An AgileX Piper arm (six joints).
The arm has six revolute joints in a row. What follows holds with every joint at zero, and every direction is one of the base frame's.
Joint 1 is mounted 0.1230 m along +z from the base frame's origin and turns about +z.
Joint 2 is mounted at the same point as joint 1 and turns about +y.
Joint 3 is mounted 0.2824 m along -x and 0.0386 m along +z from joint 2 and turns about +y.
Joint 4 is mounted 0.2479 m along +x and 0.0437 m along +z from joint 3 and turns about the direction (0.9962, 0, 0.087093).
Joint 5 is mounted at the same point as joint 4 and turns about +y.
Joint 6 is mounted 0.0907 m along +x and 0.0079 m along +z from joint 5 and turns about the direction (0.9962, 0, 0.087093).
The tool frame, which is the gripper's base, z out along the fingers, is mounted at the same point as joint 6; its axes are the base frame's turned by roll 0.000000, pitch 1.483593 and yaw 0.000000 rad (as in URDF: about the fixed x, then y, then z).
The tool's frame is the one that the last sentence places.
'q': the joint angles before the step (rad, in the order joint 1, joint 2, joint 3, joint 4, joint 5, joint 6). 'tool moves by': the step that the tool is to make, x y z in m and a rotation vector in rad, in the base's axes. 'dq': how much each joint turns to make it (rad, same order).
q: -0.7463 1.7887 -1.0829 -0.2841 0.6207 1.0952
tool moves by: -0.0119 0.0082 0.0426 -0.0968 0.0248 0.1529
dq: 0.0001 -0.1294 0.0000 -0.0181 0.0540 -0.1719
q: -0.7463 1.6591 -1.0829 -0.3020 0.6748 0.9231
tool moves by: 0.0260 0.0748 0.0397 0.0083 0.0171 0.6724
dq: 0.1759 -0.1438 0.0002 0.3365 0.1028 -0.7150
